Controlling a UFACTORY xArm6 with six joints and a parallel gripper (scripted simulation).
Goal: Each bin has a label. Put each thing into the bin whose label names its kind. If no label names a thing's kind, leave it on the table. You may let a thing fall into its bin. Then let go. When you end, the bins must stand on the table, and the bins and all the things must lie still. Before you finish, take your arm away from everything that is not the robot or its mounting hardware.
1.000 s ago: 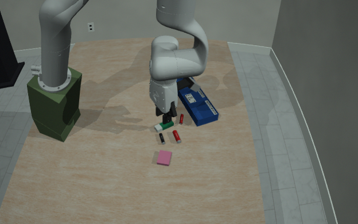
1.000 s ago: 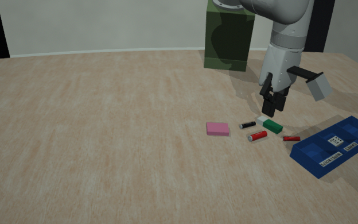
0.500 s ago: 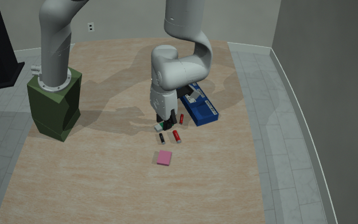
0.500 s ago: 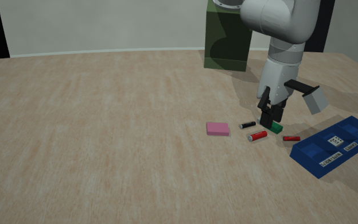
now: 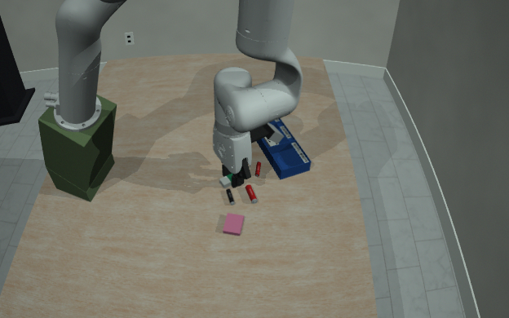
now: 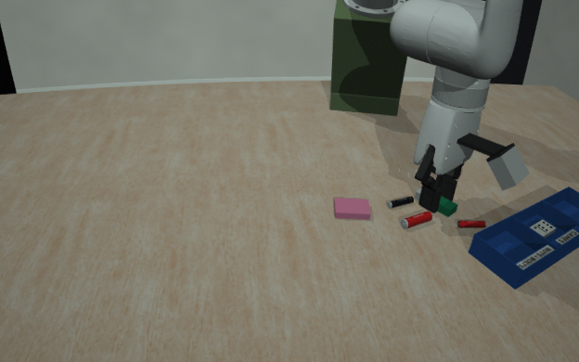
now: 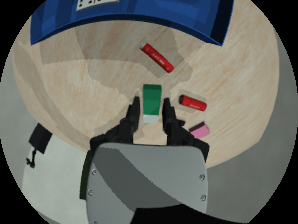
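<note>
My hand is 10 mm past the green-and-white eraser and 20 mm above it. From my hand the other things lie so: thick red battery 40 mm ahead, 60 mm to the right, 20 mm below; thin red battery 70 mm ahead, 20 mm to the left, 20 mm below; black battery 10 mm behind, 60 mm to the right, 20 mm below.
</note>
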